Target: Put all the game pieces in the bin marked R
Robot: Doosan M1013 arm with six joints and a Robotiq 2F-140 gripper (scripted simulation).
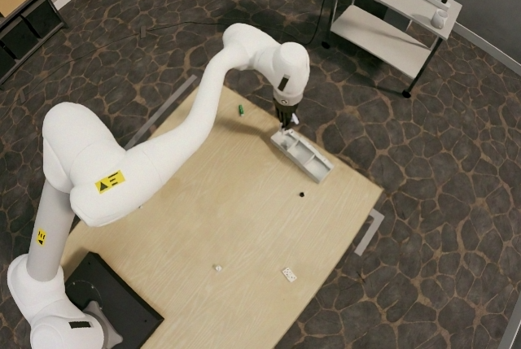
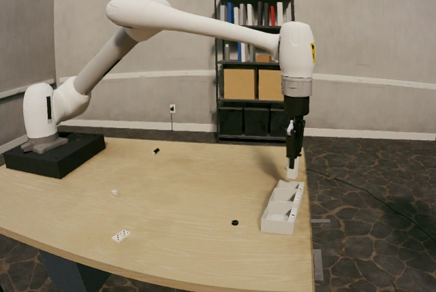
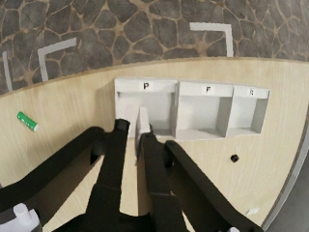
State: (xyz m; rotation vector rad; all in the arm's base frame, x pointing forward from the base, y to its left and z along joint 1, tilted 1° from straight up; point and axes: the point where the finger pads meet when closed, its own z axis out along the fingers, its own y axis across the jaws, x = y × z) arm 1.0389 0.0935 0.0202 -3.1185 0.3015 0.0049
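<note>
Now: the white domino 35 cm behind my hand, 39 cm to the right of it and 9 cm below it. From my hand the other things lie so: small black ring (11 cm behind, 21 cm to the right, 9 cm below); then green battery (3 cm behind, 20 cm to the left, 8 cm below); then bin (10 cm to the right, 7 cm below).
</note>
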